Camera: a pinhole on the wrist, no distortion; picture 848 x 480 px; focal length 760.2 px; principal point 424.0 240.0 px. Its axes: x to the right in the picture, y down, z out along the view. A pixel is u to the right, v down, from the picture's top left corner.
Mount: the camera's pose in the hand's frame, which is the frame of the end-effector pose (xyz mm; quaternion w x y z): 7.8 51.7 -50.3 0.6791 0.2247 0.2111 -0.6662
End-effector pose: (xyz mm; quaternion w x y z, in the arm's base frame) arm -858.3 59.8 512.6 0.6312 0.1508 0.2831 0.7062
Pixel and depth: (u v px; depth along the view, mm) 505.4 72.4 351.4
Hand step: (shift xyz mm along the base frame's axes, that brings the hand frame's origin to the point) 281.3 -19.5 68.1
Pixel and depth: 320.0 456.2 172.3
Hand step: 74.9 75.9 57.5
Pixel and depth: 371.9 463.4 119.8
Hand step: 32.6 51.8 28.9
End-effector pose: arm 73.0 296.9 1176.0 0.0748 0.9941 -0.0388 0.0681
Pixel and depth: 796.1 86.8 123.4
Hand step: -9.1 67.9 -25.8
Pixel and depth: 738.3 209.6 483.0
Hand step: 50.5 354.4 -277.1
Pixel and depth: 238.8 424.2 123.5
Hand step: 43.5 -16.8 -61.1
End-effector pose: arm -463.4 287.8 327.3 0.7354 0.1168 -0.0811 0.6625
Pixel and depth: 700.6 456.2 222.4
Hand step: 153.2 29.9 90.5
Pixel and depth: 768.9 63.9 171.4
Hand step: 109.5 -53.2 24.2
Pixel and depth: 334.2 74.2 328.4
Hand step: 110.4 -142.4 201.2
